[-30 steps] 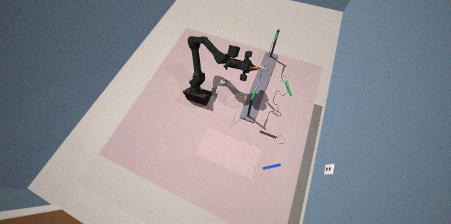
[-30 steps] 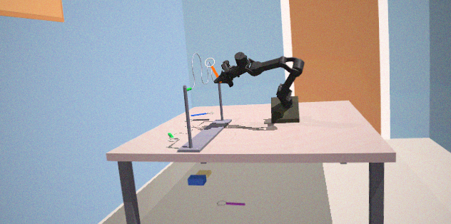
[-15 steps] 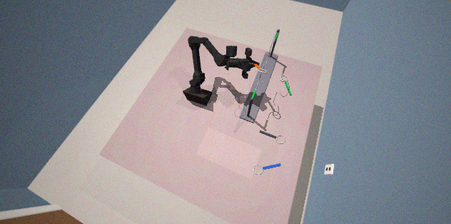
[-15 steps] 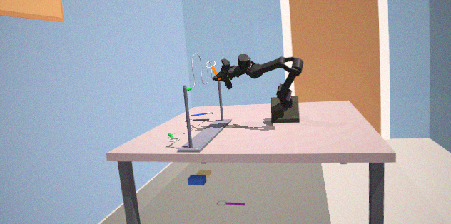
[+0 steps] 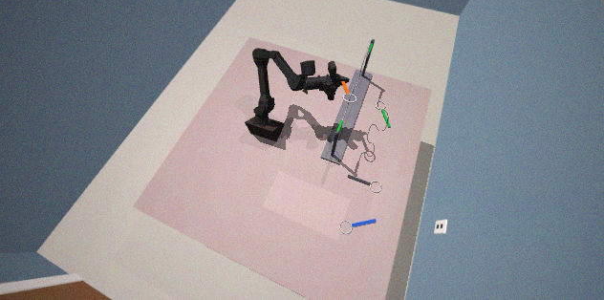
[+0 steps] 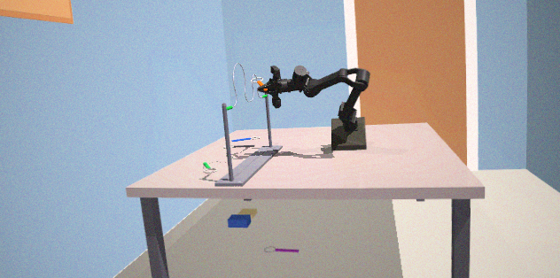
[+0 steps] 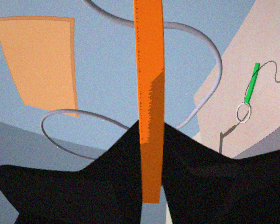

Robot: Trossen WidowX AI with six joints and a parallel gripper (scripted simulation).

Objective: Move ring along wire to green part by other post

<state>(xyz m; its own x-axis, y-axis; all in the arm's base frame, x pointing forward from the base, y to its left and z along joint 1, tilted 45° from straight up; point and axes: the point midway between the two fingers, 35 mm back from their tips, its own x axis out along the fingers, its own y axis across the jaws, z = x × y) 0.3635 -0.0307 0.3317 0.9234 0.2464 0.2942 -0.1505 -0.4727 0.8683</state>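
My gripper tip is 90 mm to the left of the orange-handled ring and 30 mm below it. From my gripper tip the other things lie so: green-handled ring 330 mm below, 240 mm ahead, 80 mm to the left; then dark-handled ring 370 mm to the right, 330 mm below, 210 mm ahead; then blue-handled ring 580 mm to the right, 330 mm below, 190 mm ahead.
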